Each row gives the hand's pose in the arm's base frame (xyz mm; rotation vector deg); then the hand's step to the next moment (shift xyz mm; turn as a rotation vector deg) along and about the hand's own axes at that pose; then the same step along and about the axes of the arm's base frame.
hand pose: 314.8 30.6 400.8 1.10 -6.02 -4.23
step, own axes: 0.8 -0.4 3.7 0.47 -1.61 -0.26
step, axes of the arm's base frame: 0.4 -0.5 3.8 0.38 -1.64 -0.25
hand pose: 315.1 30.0 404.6 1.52 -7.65 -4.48
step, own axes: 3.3 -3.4 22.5 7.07 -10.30 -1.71
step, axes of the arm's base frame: 0.0 -4.1 22.6 6.43 -10.79 -1.09
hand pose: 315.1 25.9 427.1 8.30 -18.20 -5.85
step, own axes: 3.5 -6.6 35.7 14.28 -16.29 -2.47
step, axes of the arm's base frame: -8.6 -11.4 33.6 13.02 -17.48 -0.56
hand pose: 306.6 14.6 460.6 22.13 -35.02 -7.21
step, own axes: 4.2 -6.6 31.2 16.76 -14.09 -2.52
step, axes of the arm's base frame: -14.7 -16.9 23.1 15.08 -16.00 1.58
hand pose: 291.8 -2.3 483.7 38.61 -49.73 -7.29
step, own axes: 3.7 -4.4 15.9 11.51 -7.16 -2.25
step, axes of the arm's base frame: -8.6 -12.7 7.1 10.33 -8.75 2.35
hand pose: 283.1 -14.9 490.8 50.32 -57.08 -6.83
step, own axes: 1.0 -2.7 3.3 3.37 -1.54 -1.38
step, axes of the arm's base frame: -1.2 -4.2 -0.4 3.42 -1.77 0.90
